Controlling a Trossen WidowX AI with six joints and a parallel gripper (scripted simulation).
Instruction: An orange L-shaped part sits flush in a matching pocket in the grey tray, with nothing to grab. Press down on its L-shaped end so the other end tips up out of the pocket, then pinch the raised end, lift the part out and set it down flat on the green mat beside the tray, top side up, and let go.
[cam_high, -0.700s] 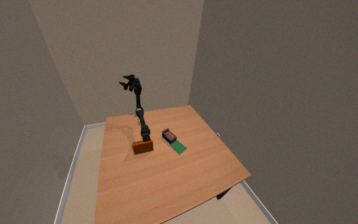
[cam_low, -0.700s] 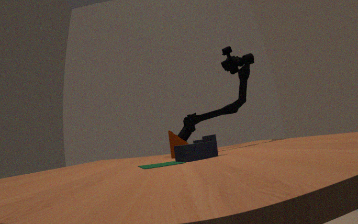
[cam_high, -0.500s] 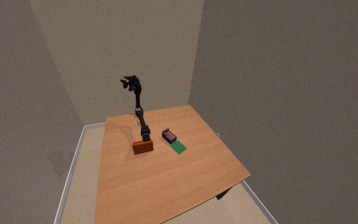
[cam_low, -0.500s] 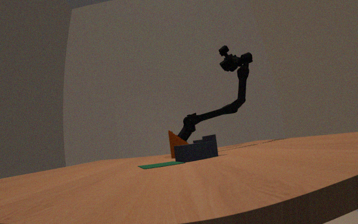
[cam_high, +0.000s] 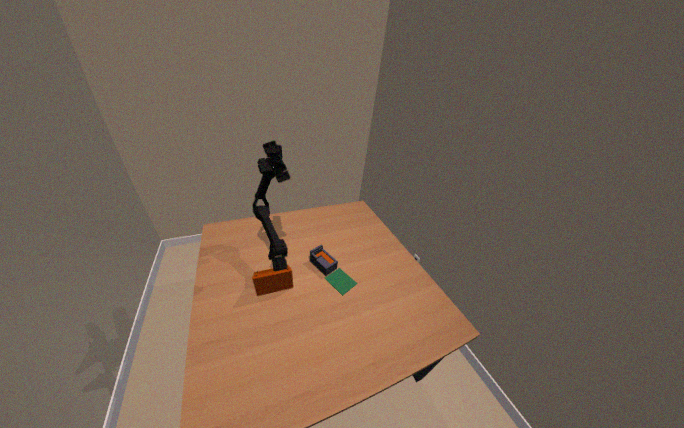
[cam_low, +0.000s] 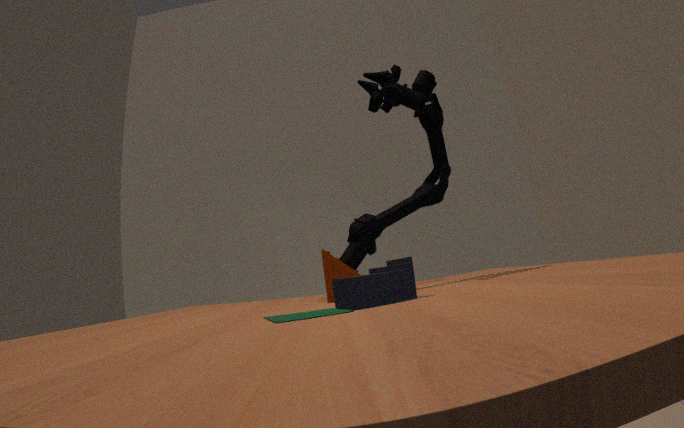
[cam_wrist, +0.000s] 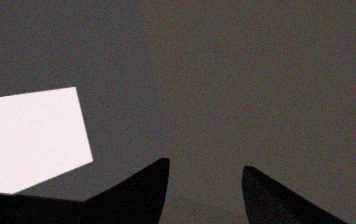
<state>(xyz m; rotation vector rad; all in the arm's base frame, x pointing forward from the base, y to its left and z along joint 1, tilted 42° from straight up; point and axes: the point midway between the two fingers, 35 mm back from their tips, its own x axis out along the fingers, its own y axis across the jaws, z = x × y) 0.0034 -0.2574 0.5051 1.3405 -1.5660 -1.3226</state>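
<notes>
Right now the orange L-shaped part is 61 cm below my gripper tip, 21 cm ahead of it and 9 cm to the right of it. Also, from my gripper tip: green mat 68 cm below, 25 cm ahead, 24 cm to the right.
</notes>
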